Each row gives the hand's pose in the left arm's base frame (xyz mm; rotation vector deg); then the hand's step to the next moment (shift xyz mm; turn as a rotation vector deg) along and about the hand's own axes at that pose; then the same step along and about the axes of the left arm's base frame.
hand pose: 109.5 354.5 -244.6 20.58 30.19 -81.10
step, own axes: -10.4 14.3 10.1 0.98 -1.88 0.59
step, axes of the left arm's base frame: 14.7 5.2 13.1 -1.71 -1.38 0.09
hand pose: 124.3 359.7 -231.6 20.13 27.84 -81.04
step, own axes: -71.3 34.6 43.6 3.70 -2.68 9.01
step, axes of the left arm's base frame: 33.1 42.9 72.4 -1.32 -8.09 5.90
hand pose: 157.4 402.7 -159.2 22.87 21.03 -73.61
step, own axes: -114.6 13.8 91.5 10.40 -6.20 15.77
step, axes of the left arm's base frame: -10.7 56.0 135.8 -2.82 -17.83 8.34
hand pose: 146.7 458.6 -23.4 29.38 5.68 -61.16
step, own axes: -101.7 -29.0 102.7 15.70 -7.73 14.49
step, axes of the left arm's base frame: -91.6 25.6 112.6 -1.32 -22.13 4.97
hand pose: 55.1 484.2 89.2 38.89 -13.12 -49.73
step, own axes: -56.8 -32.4 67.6 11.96 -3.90 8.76
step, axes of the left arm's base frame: -86.8 -2.0 36.1 1.26 -14.92 3.30
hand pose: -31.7 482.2 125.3 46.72 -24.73 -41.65
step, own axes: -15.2 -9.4 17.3 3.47 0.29 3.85
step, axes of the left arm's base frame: -24.7 -2.0 2.3 0.17 -4.32 2.88
